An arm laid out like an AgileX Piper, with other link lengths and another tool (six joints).
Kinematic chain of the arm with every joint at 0, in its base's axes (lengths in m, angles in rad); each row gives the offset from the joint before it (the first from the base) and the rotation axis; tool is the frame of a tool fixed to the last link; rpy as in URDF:
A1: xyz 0 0 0.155 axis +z
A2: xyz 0 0 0 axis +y
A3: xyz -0.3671 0 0.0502 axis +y
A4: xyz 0.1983 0 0.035 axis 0.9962 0 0.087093
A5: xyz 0 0 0 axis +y
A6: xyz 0.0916 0 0.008 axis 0.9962 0 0.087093
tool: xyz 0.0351 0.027 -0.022 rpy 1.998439 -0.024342 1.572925
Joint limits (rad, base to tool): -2.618..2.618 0..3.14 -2.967..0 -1.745..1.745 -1.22..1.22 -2.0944..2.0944
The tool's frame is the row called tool.
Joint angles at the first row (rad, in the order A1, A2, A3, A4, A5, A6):
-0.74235 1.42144 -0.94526 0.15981 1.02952 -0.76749
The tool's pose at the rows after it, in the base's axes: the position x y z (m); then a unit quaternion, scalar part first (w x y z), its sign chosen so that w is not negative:
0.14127, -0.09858, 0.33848, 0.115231, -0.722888, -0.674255, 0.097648
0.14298, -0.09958, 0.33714, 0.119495, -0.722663, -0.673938, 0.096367
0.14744, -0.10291, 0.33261, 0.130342, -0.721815, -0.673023, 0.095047
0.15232, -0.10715, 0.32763, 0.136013, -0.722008, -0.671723, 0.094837
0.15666, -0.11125, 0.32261, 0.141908, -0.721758, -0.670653, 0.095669
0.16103, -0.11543, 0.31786, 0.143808, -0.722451, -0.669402, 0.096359
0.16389, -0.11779, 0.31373, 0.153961, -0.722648, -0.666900, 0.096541
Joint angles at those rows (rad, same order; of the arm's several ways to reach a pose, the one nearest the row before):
-0.74236 1.42143 -0.94523 0.16601 1.02950 -0.76834
-0.74234 1.43077 -0.94632 0.16935 1.02954 -0.76831
-0.74233 1.45736 -0.94704 0.17407 1.02507 -0.76830
-0.74234 1.48321 -0.94702 0.17624 1.01012 -0.76832
-0.74236 1.50825 -0.94701 0.17624 0.99675 -0.76833
-0.74236 1.53037 -0.94701 0.17624 0.97804 -0.76833
-0.74235 1.55151 -0.94745 0.17624 0.97661 -0.76268

